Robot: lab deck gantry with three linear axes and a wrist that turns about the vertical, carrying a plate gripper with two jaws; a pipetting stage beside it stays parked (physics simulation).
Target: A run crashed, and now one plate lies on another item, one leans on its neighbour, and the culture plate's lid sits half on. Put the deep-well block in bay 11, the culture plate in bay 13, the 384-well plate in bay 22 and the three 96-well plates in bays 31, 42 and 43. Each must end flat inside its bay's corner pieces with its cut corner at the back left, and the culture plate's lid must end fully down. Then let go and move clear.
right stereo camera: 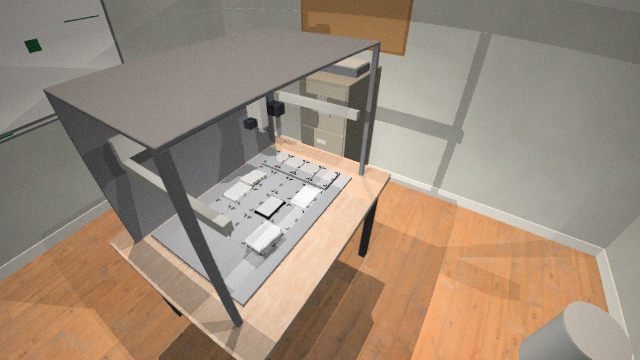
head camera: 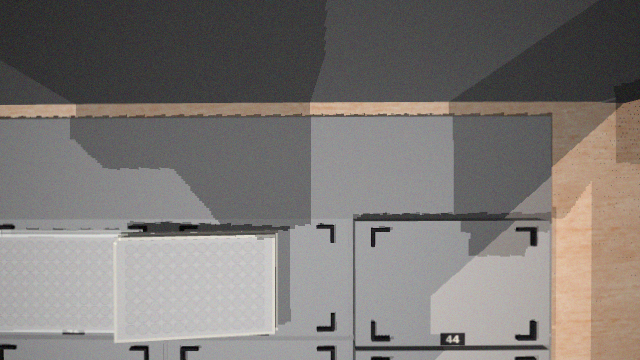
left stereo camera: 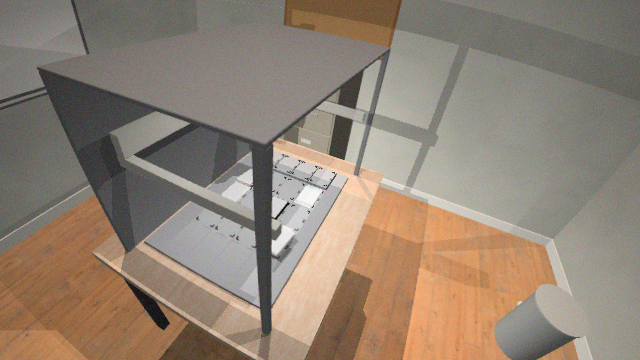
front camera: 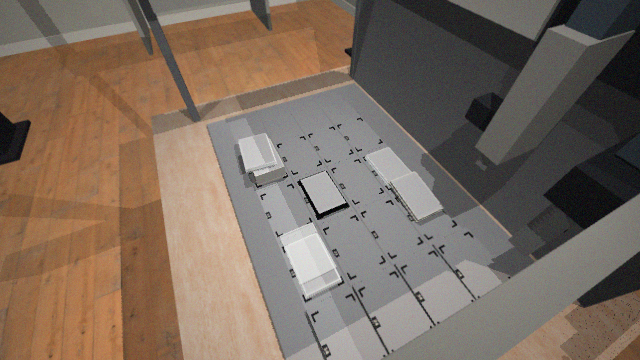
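Seen in the pictures: gripper, fingertip midpoint: (right stereo camera: pixel 272 133) (front camera: pixel 537 235); robot's base, origin of the base link: (right stereo camera: pixel 263 255) (left stereo camera: pixel 278 258).
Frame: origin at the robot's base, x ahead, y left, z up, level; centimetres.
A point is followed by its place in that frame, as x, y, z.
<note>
One 96-well plate (front camera: pixel 256 150) @(4.9, 3.2, 5.6) lies crooked on top of the deep-well block (front camera: pixel 270 174) @(12.7, 4.2, 2.9) at the left front; the stack shows in the right stereo view. The 384-well plate (front camera: pixel 324 192) @(23.5, 15.2, 1.4) (right stereo camera: pixel 270 206) @(22.4, 14.3, 1.5), black-edged, lies near the deck's middle. The culture plate (front camera: pixel 327 283) (right stereo camera: pixel 306 196) has its clear lid (front camera: pixel 310 255) @(37.9, 4.6, 1.9) shifted to one side. A 96-well plate (front camera: pixel 417 195) @(35.3, 36.4, 2.1) (head camera: pixel 195 285) @(34.8, 36.6, 2.1) straddles two bays left of bay 44, its left edge raised on the neighbouring 96-well plate (front camera: pixel 387 164) @(22.5, 36.0, 1.5) (head camera: pixel 55 282) @(22.7, 36.5, 1.4). The gripper's jaws cannot be made out among the dark parts above the deck.
Black corner pieces mark the bays on the grey deck (front camera: pixel 270 305) @(43.4, -7.0, 0.0). A pale column (front camera: pixel 540 100) @(46.9, 33.0, 39.4) and dark blocks (front camera: pixel 482 112) (right stereo camera: pixel 275 108) hang above the rear. Enclosure posts (left stereo camera: pixel 262 240) @(-27.1, -10.9, 47.7) (right stereo camera: pixel 197 240) @(-26.5, -11.6, 45.6) stand at the edges. A pale beam (left stereo camera: pixel 200 192) (right stereo camera: pixel 172 187) crosses over the left side.
</note>
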